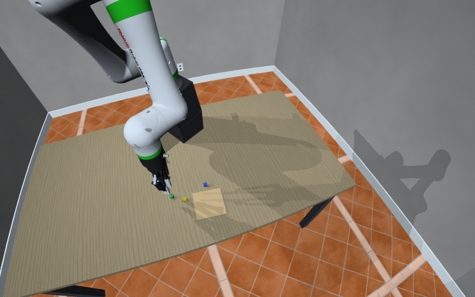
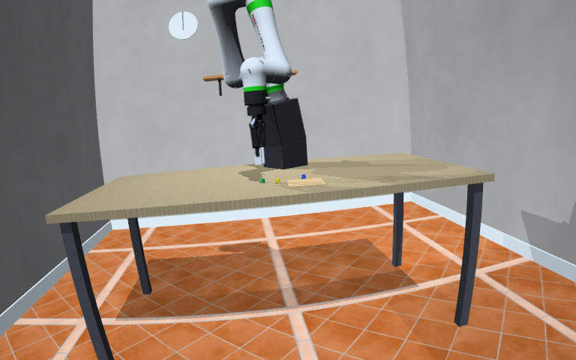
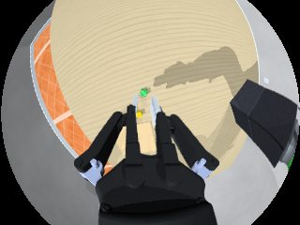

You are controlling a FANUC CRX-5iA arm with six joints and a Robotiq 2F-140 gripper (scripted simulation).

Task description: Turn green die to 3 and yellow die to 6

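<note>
My gripper is now 10 cm above the green die. Round my hand: tan mat: 17 cm to the left, 11 cm below, 8 cm ahead; blue die: 17 cm to the left, 10 cm below, 2 cm behind; yellow die: 10 cm below, 6 cm to the left, 3 cm ahead.
</note>
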